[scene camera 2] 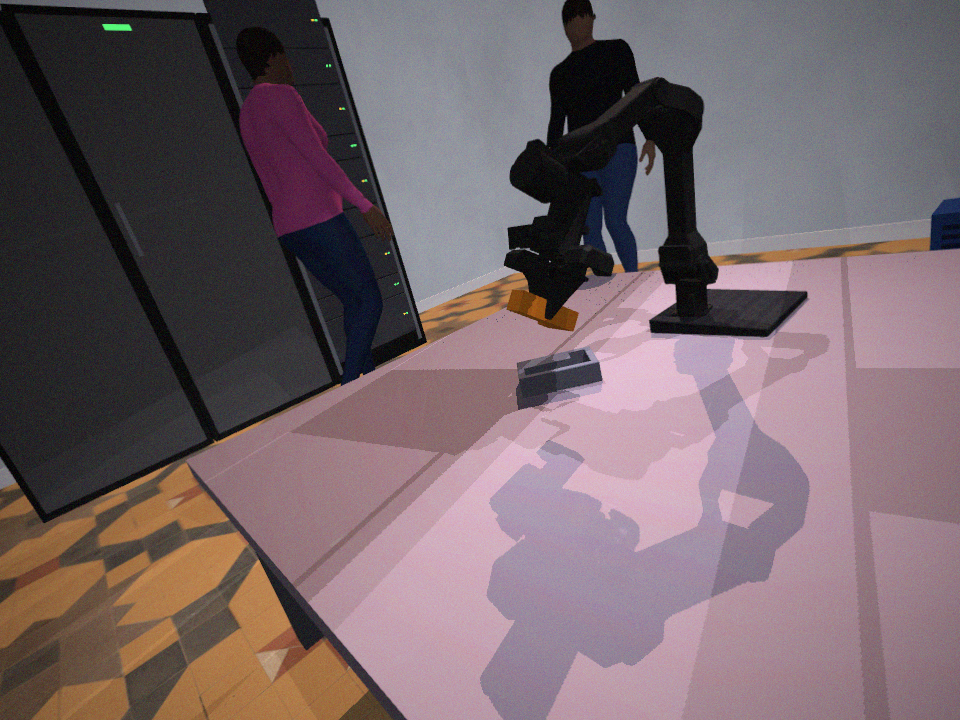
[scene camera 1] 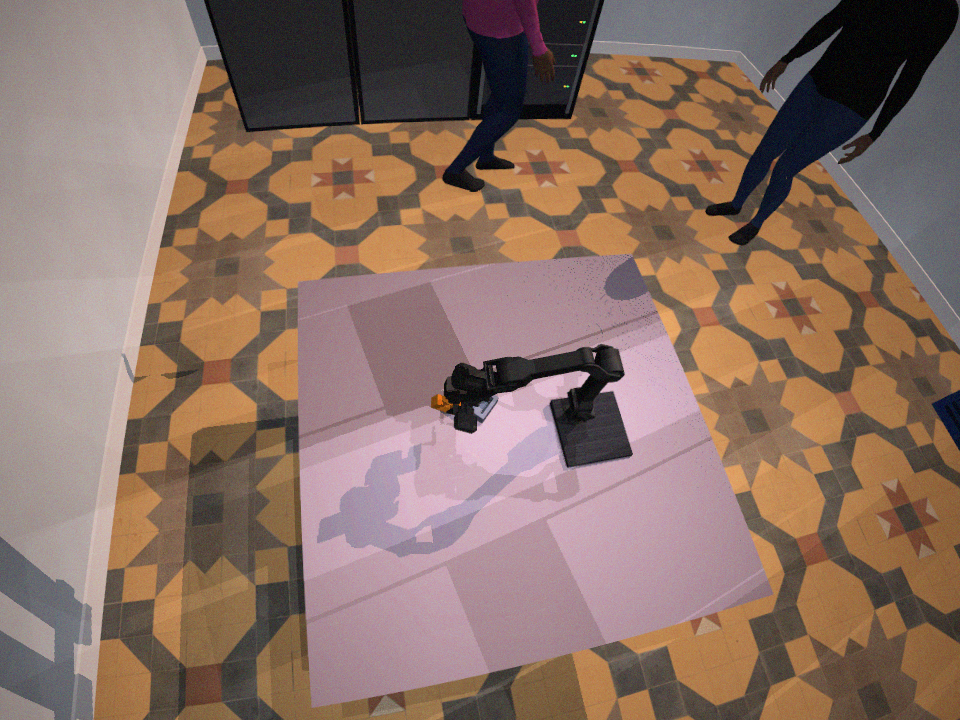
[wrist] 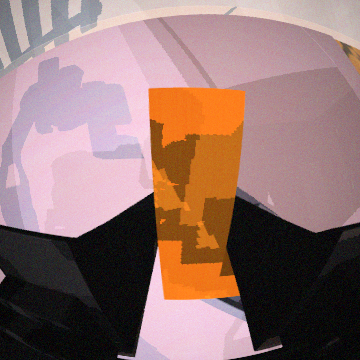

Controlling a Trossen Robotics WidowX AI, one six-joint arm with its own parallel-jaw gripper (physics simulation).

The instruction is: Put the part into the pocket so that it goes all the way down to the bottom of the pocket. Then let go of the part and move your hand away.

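Frame: origin at the arm's base, x left, y back, z up, level; metres.
Seen in the pictures: gripper, fingertip midpoint: (scene camera 2: 540,318) (scene camera 1: 447,407) (wrist: 189,198); arm's base, origin of the base link: (scene camera 2: 691,310) (scene camera 1: 576,413).
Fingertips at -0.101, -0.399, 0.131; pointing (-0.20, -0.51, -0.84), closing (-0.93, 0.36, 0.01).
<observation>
Offsets run from my fingertips to a thing's middle, as dx, dy, dz. Level surfaces: height alone.
The part, an orange block @[-0.011, +0.012, +0.009] (scene camera 1: 438,403) (scene camera 2: 528,305) (wrist: 197,187), is held between the two black fingers. In scene camera 2 it is tilted, its left end higher than its right, and hangs in the air above the pocket block. My gripper (scene camera 2: 552,308) (wrist: 189,198) is shut on it. The pocket is the long opening in the top of a grey-blue block @[-0.058, +0.107, -0.136] (scene camera 1: 487,408) (scene camera 2: 559,378) on the table, partly hidden by the gripper in scene camera 1. In the wrist view the part and fingers hide most of this block; thin dark edges show beside the part.
The arm's black base plate (scene camera 1: 597,445) (scene camera 2: 744,310) stands on the pink table @[dz -0.154] (scene camera 1: 372,643) (scene camera 2: 434,620), right of the pocket block. Shadows of the arm fall across the table. Two people (scene camera 1: 504,77) (scene camera 1: 806,116) and dark cabinets (scene camera 1: 283,62) (scene camera 2: 108,232) stand beyond the table.
</observation>
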